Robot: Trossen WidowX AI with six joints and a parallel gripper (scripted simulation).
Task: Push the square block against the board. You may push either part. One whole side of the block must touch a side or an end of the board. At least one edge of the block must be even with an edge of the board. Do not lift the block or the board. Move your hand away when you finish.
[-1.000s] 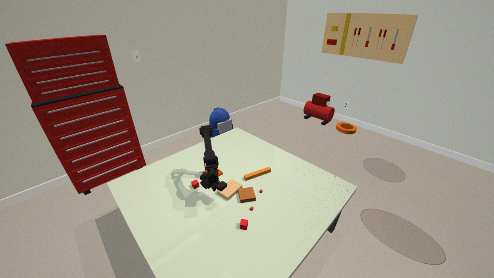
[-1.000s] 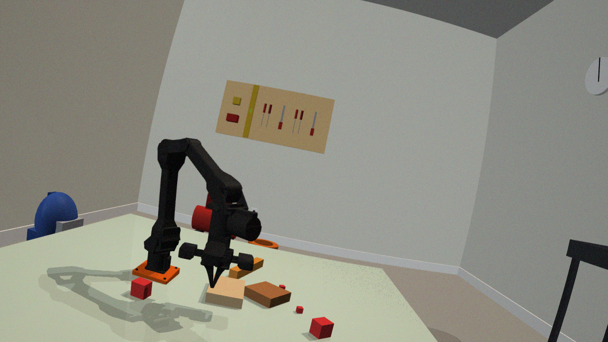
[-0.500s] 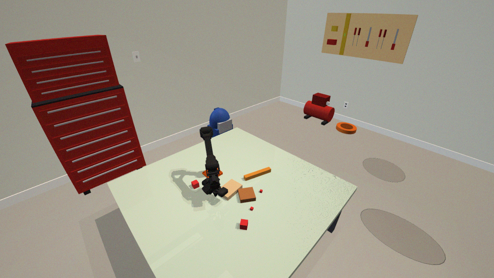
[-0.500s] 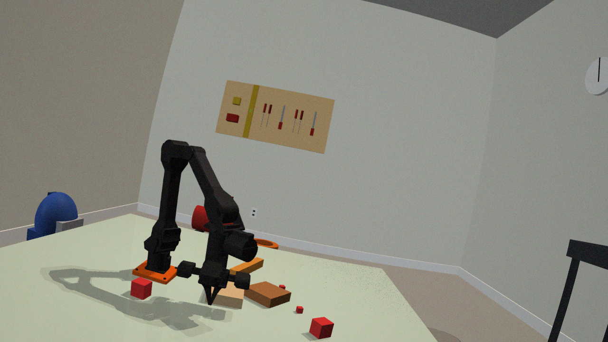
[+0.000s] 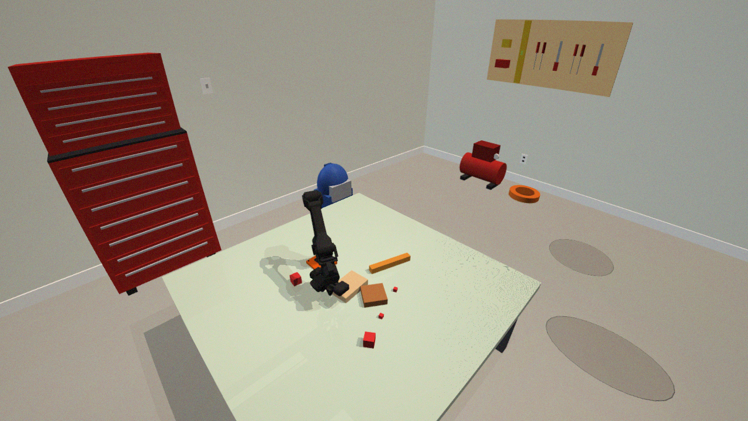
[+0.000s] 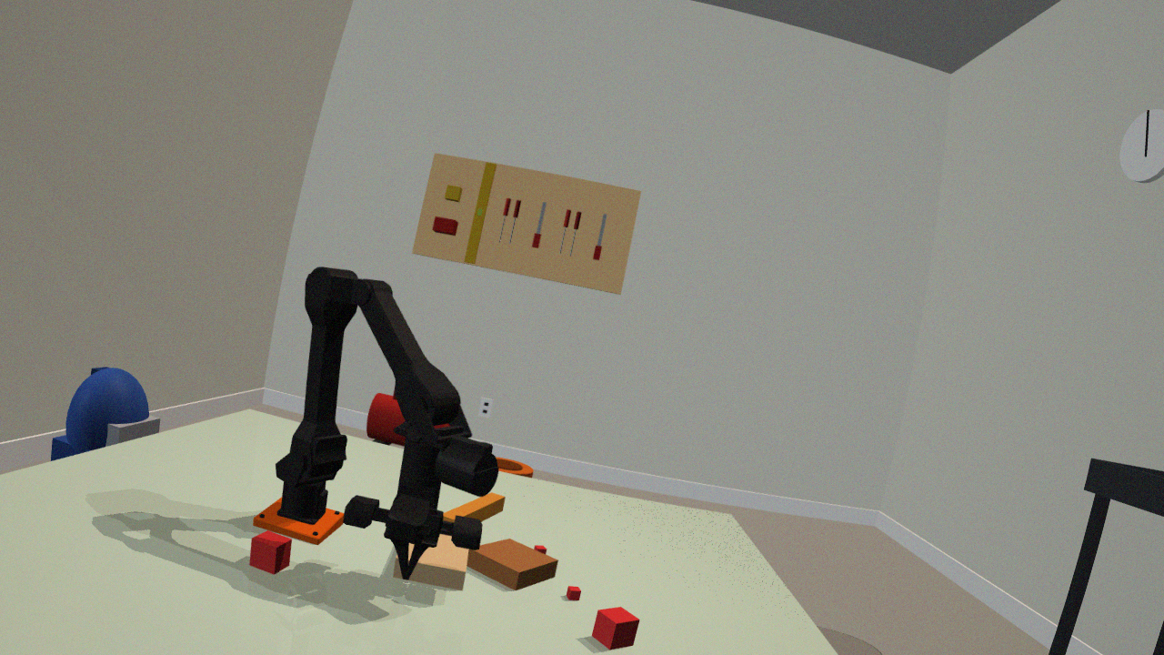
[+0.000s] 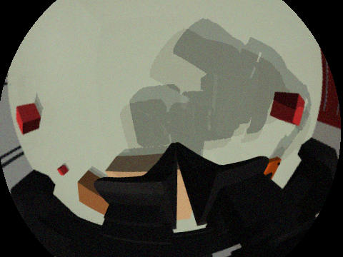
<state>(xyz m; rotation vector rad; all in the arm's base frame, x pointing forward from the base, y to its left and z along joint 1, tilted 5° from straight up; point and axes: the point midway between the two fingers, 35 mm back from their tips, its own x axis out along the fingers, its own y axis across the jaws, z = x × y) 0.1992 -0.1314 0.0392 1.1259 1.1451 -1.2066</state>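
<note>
The tan block is 9 cm to the left of my gripper tip, 3 cm ahead of it and 1 cm above it. From my gripper tip the other things lie so: long orange board (34 cm to the left, 7 cm ahead, 1 cm above); brown square block (15 cm ahead, 12 cm to the left, 1 cm above).
</note>
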